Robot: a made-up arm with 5 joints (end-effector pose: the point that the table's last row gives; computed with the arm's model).
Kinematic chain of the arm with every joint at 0, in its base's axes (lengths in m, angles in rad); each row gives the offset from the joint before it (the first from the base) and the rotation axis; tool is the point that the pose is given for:
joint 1: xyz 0 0 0.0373 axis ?
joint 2: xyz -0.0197 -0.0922 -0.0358 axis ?
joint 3: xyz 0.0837 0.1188 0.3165 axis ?
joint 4: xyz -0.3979 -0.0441 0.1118 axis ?
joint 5: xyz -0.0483 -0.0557 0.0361 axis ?
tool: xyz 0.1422 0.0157 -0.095
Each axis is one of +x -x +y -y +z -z.
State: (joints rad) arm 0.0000 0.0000 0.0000 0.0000 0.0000
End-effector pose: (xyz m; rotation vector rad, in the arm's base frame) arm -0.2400 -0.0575 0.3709 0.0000 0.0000 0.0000
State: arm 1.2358 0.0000 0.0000 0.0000 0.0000
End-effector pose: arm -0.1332 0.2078 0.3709 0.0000 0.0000 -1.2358
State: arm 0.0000 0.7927 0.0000 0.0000 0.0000
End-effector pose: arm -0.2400 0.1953 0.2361 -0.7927 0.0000 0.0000
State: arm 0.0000 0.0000 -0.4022 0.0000 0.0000
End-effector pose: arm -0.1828 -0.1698 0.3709 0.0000 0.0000 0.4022
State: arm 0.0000 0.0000 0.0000 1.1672 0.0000
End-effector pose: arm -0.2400 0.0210 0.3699 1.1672 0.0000 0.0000
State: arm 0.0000 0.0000 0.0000 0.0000 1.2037
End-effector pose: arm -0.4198 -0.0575 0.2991 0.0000 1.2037 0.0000
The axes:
joint 1: -z
joint 2: -x
joint 3: -z
joint 4: +x
joint 5: +y

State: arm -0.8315 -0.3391 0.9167 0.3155 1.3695
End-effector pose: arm -0.3947 -0.0216 0.4496 0.5462 1.5778 0.2658
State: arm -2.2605 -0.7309 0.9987 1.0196 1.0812
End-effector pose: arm 0.0233 -0.1693 0.5998 0.3817 2.2626 1.1911
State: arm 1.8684 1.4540 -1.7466 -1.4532 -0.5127
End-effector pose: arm 0.3019 -0.2366 0.2035 -0.5778 0.7132 1.0379
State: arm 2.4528 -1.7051 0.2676 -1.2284 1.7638
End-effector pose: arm 0.0550 0.7497 0.0774 2.1746 0.3378 -1.1012
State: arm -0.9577 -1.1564 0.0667 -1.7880 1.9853
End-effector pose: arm 0.1062 -0.7241 0.2571 -1.2346 1.5232 -0.0139
